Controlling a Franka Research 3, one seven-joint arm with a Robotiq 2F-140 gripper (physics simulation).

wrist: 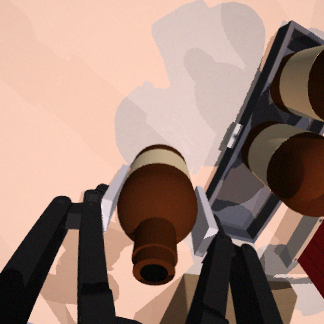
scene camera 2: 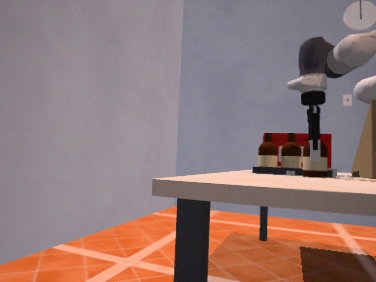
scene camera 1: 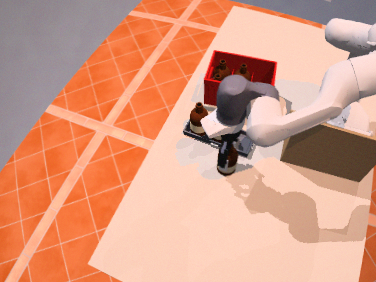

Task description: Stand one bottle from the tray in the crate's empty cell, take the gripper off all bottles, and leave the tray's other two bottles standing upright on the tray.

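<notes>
A brown bottle [scene camera 1: 227, 168] [scene camera 2: 315, 164] [wrist: 157, 200] with a cream label stands upright on the table, off the tray, beside its long side. My gripper [scene camera 1: 227, 156] [scene camera 2: 315, 150] [wrist: 159, 187] points down and is shut on this bottle, one pad on each side of its body. The dark tray [scene camera 1: 186, 132] [scene camera 2: 260, 170] [wrist: 240, 187] holds two upright bottles; one [scene camera 1: 198, 119] [scene camera 2: 267, 152] [wrist: 302, 85] is at the far end, the other [scene camera 2: 291, 154] [wrist: 300, 170] nearer the middle. The red crate [scene camera 1: 210, 92] [scene camera 2: 322, 138] [wrist: 316, 256] stands behind the tray; the arm hides part of it, and its empty cell cannot be made out.
Bottle necks, among them one neck [scene camera 1: 222, 64] and another [scene camera 1: 243, 68], show inside the crate. A brown box-like block [scene camera 1: 325, 152] [scene camera 2: 369, 145] [wrist: 182, 300] stands to the right of the tray in the first scene view. The table edge [scene camera 2: 200, 188] runs along the front.
</notes>
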